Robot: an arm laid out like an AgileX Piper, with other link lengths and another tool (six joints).
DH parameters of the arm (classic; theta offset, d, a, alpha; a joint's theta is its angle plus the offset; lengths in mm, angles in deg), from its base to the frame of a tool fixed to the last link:
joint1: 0 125.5 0 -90
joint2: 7.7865 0 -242.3 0
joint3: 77.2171 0 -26.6 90
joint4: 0 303.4 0 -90
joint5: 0 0 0 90
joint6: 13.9 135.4 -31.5 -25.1
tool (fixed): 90 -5.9 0 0
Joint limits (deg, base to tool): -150..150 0..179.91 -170..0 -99.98..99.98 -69.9..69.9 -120..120
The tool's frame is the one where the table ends.
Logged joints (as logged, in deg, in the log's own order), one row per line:
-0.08 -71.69 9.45 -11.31 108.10 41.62
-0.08 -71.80 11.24 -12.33 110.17 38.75
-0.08 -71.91 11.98 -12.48 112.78 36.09
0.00 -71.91 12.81 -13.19 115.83 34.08
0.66 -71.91 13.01 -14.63 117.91 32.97
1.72 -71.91 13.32 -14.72 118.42 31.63
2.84 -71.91 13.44 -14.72 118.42 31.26
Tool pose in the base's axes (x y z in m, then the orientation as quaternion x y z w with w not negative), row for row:
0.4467 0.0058 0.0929 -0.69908 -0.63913 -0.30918 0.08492
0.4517 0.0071 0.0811 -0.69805 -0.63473 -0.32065 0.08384
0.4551 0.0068 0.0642 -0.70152 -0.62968 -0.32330 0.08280
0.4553 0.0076 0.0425 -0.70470 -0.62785 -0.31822 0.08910
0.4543 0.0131 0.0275 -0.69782 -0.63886 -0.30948 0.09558
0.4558 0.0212 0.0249 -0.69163 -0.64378 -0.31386 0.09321
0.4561 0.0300 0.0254 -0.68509 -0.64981 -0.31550 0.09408
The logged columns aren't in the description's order. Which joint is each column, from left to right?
Columns, left to right: joint1, joint3, joint4, joint6, joint2, joint5.
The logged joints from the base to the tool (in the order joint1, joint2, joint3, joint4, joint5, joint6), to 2 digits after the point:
-0.08 108.10 -71.69 9.45 41.62 -11.31
-0.08 110.17 -71.80 11.24 38.75 -12.33
-0.08 112.78 -71.91 11.98 36.09 -12.48
0.00 115.83 -71.91 12.81 34.08 -13.19
0.66 117.91 -71.91 13.01 32.97 -14.63
1.72 118.42 -71.91 13.32 31.63 -14.72
2.84 118.42 -71.91 13.44 31.26 -14.72

